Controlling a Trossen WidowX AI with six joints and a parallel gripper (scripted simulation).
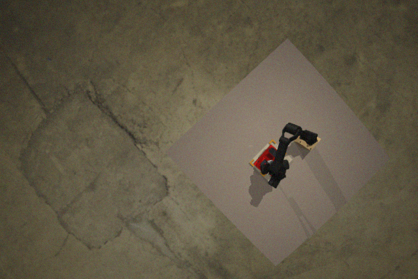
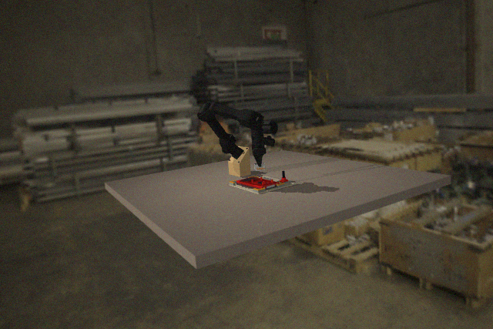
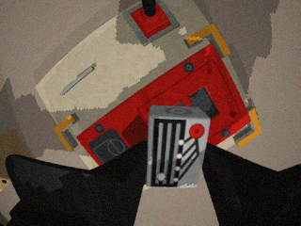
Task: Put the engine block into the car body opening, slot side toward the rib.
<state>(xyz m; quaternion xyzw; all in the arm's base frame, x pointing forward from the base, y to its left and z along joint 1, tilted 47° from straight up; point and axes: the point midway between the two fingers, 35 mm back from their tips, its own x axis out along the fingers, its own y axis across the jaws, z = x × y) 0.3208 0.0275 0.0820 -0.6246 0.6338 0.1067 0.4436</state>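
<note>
The cream base plate is 20 mm behind my gripper tip, 10 mm to the left of it and 90 mm below it. From my gripper tip the other things lie so: grey engine block 10 mm below.
</note>
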